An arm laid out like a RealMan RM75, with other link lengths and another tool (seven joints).
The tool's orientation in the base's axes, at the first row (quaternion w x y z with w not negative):
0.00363, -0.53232, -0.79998, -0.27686
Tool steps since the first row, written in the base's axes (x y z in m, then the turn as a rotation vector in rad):
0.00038, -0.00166, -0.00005, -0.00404, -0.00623, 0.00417
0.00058, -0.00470, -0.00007, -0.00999, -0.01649, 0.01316
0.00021, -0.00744, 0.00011, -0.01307, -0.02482, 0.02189
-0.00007, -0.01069, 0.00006, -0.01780, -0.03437, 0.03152
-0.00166, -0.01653, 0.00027, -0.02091, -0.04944, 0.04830
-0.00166, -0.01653, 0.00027, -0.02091, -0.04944, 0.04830
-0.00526, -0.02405, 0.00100, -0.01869, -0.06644, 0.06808
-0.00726, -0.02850, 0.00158, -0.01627, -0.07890, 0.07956
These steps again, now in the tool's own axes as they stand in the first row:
-0.00159, -0.00016, -0.00059, -0.00229, -0.00336, -0.00748
-0.00427, -0.00085, -0.00187, -0.00573, -0.00737, -0.02140
-0.00638, -0.00186, -0.00336, -0.00885, -0.00849, -0.03340
-0.00903, -0.00303, -0.00485, -0.01202, -0.01098, -0.04719
-0.01324, -0.00593, -0.00809, -0.01843, -0.01048, -0.06903
-0.01324, -0.00593, -0.00809, -0.01843, -0.01048, -0.06903
-0.01786, -0.01078, -0.01311, -0.02789, -0.00466, -0.09273
-0.02060, -0.01348, -0.01617, -0.03608, -0.00104, -0.10732

